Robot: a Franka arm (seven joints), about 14 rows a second.
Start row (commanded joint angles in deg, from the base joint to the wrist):
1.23, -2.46, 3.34, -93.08, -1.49, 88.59, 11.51
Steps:
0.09, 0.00, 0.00, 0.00, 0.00, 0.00, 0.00
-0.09, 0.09, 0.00, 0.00, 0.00, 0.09, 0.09
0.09, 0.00, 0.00, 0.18, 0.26, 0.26, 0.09
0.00, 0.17, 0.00, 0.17, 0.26, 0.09, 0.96
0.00, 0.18, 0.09, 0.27, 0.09, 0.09, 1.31
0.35, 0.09, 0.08, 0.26, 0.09, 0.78, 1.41
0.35, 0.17, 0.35, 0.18, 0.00, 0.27, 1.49
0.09, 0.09, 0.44, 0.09, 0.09, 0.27, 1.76
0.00, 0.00, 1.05, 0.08, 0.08, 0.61, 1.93
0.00, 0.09, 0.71, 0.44, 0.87, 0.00, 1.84
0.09, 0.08, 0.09, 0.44, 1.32, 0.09, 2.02
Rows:
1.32, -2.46, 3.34, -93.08, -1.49, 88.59, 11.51
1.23, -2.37, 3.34, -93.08, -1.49, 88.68, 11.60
1.32, -2.37, 3.34, -92.90, -1.23, 88.94, 11.69
1.32, -2.20, 3.34, -92.73, -0.97, 89.03, 12.65
1.32, -2.02, 3.43, -92.46, -0.88, 89.12, 13.96
1.67, -1.93, 3.51, -92.20, -0.79, 89.90, 15.37
2.02, -1.76, 3.86, -92.02, -0.79, 90.17, 16.86
2.11, -1.67, 4.30, -91.93, -0.70, 90.44, 18.62
2.11, -1.67, 5.35, -91.85, -0.62, 91.05, 20.55
2.11, -1.58, 6.06, -91.41, 0.25, 91.05, 22.39
2.20, -1.50, 6.15, -90.97, 1.57, 91.14, 24.41

